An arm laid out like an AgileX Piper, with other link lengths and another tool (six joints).
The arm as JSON. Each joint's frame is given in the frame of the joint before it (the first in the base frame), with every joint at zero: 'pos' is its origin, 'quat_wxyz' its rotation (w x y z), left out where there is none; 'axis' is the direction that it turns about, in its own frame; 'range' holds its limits. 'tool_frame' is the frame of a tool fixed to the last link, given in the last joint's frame.
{
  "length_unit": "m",
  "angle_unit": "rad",
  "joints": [
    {
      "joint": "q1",
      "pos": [
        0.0,
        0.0,
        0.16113
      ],
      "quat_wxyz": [
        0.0,
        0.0,
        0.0,
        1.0
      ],
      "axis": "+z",
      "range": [
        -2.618,
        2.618
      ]
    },
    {
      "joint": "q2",
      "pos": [
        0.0,
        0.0,
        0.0
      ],
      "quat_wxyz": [
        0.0,
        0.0,
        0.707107,
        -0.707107
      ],
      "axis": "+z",
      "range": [
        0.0,
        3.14
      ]
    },
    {
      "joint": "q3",
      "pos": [
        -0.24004,
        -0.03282,
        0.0
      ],
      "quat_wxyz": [
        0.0,
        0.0,
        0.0,
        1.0
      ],
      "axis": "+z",
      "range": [
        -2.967,
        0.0
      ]
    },
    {
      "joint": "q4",
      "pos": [
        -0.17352,
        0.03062,
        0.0
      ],
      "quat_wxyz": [
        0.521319,
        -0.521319,
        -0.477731,
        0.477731
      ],
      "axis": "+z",
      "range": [
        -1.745,
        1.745
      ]
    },
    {
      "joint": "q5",
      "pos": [
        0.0,
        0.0,
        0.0
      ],
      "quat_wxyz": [
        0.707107,
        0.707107,
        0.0,
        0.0
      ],
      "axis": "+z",
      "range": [
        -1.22,
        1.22
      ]
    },
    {
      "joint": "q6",
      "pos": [
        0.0,
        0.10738,
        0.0
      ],
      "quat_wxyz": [
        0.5,
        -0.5,
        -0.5,
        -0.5
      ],
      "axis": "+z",
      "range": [
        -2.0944,
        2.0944
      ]
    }
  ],
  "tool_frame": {
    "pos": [
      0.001,
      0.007,
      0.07
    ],
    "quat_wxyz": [
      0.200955,
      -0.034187,
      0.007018,
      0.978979
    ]
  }
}
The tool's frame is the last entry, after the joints.
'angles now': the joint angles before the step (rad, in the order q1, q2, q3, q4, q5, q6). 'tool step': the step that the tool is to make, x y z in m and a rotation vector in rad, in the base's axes. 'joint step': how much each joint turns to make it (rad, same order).
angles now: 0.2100 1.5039 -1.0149 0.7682 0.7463 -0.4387
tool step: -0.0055 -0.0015 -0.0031 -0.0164 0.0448 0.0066
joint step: -0.0002 0.0018 -0.0118 -0.0462 0.0446 0.0519
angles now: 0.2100 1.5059 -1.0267 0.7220 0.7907 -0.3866
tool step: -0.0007 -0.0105 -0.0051 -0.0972 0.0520 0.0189
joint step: -0.0001 0.0256 -0.0710 -0.1582 0.0857 0.1080
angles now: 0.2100 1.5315 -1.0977 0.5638 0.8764 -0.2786
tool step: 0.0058 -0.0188 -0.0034 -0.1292 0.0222 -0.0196
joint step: 0.0001 0.0240 -0.0730 -0.1840 0.0610 0.1210
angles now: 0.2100 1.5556 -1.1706 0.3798 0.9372 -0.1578
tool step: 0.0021 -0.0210 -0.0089 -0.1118 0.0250 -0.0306
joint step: -0.0118 0.0170 -0.0131 -0.1369 0.0263 0.0734
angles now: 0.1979 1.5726 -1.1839 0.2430 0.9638 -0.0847
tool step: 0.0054 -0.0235 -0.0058 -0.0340 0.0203 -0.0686
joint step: -0.0726 0.0169 -0.0013 -0.0352 0.0084 0.0090
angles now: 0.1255 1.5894 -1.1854 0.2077 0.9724 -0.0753
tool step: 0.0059 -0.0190 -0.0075 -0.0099 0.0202 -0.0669
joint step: -0.0682 0.0286 0.0002 -0.0078 -0.0079 -0.0003
